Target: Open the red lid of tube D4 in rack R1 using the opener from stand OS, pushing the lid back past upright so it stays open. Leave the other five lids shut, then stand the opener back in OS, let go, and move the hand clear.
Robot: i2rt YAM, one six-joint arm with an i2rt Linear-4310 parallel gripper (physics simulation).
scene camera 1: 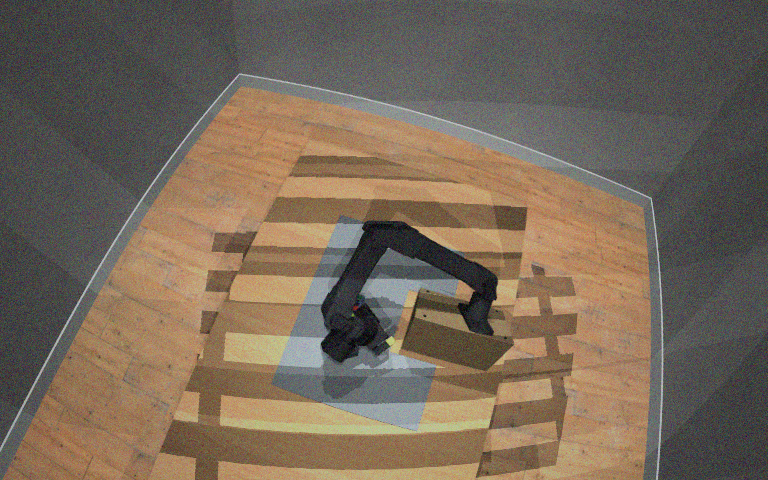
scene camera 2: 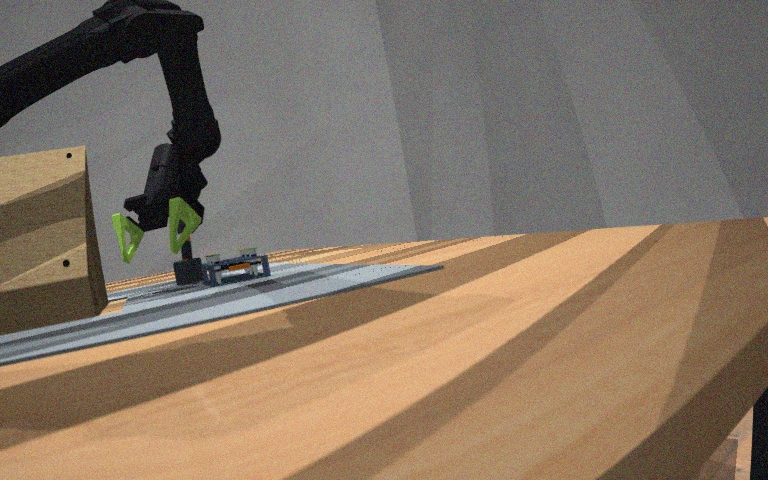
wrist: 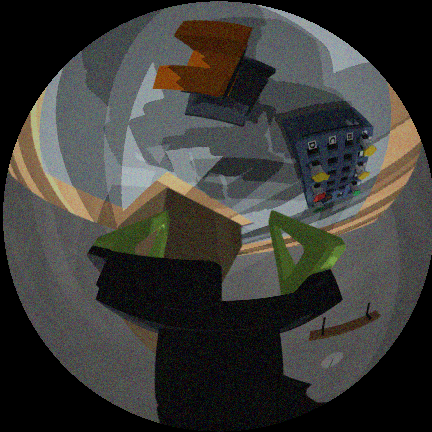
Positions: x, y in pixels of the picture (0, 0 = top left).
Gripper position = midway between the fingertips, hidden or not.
Scene:
my gripper: scene camera 1 380, 330; scene camera 2 148, 257; wrist 218, 215

